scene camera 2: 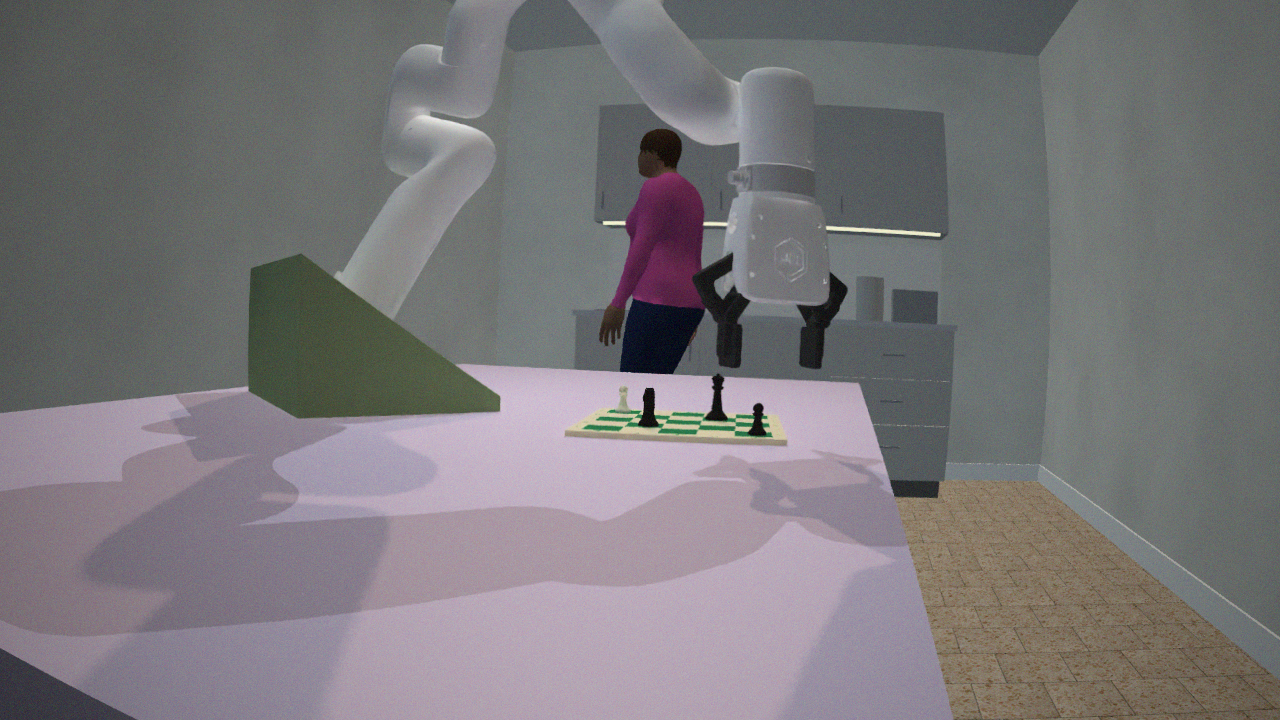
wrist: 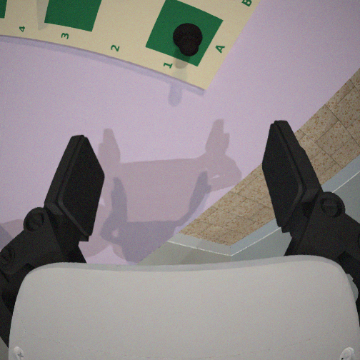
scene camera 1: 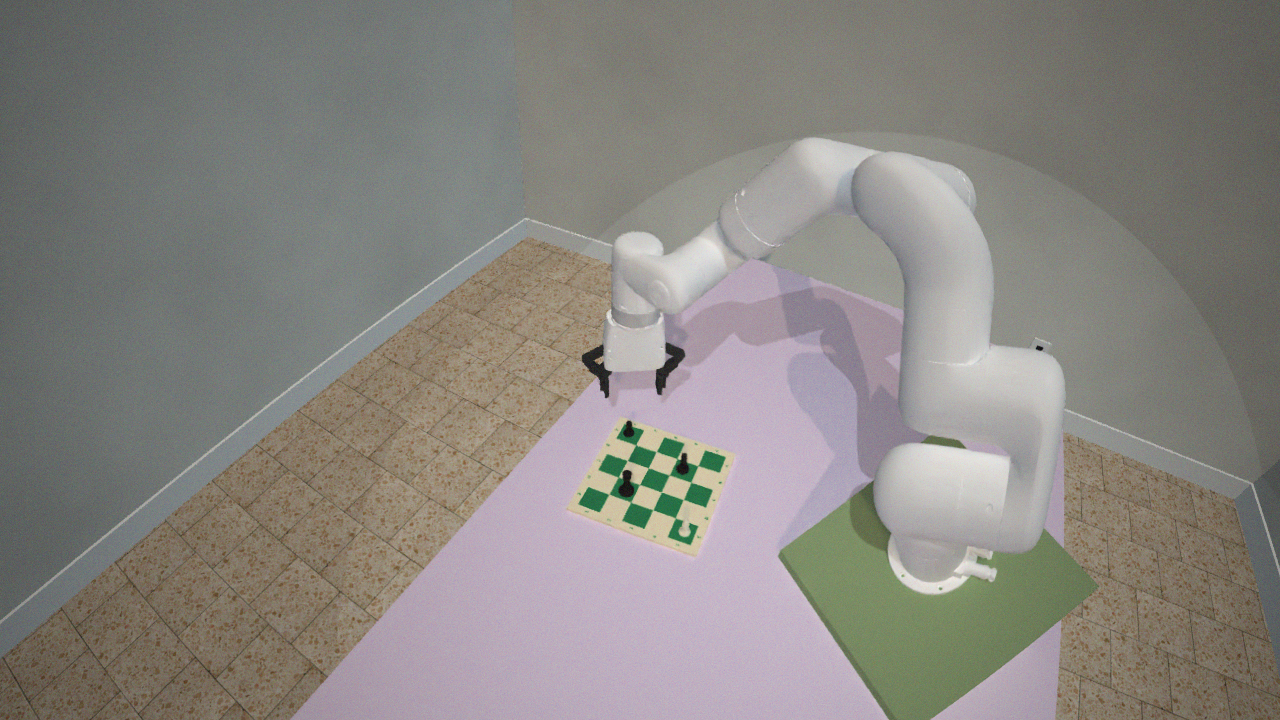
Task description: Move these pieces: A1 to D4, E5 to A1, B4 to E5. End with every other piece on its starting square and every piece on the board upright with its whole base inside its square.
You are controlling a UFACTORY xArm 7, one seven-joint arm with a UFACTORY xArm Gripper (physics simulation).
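Places are measured from the arm's base along level axes (x ahead, y left, z up), in millimetres.
Pixels of known places: gripper, between the fingertips: (scene camera 2: 771, 367) (scene camera 1: 632, 391); arm's base, origin of its link: (scene camera 2: 354, 318).
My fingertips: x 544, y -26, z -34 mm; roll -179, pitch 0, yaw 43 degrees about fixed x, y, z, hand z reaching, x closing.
Note:
Ahead of a thing's pixels: the offset from my fingertips to its top centre. Level surfaces: height alone.
The chessboard {87 mm left, 114 mm back, 70 mm down} (scene camera 1: 614, 507) (scene camera 2: 680, 437) (wrist: 125, 22) lies on the table. A small black pawn {31 mm left, 18 mm back, 38 mm down} (scene camera 1: 629, 430) (scene camera 2: 758, 420) (wrist: 188, 37) stands upright on A1. A black knight-like piece {41 mm left, 138 mm back, 30 mm down} (scene camera 1: 682, 464) (scene camera 2: 648, 409) stands on B4. A small white piece {142 mm left, 208 mm back, 38 mm down} (scene camera 1: 685, 528) (scene camera 2: 623, 400) stands on E5. A taller black piece {134 mm left, 90 mm back, 17 mm down} (scene camera 1: 626, 485) (scene camera 2: 716, 400) stands on D2. D4 bears no piece. My gripper (scene camera 1: 632, 393) (scene camera 2: 769, 358) (wrist: 179, 147) is open and empty, high above the table, off the board's A side, near the 1 end. The wrist view shows part of the board.
The arm's base stands on a green block (scene camera 1: 895, 635) (scene camera 2: 358, 358) to one side of the board. The lilac table's {76 mm down} (scene camera 1: 537, 617) long edge runs near the board's row-1 side, with tiled floor beyond. A person (scene camera 2: 666, 232) in pink stands behind the table in scene camera 2.

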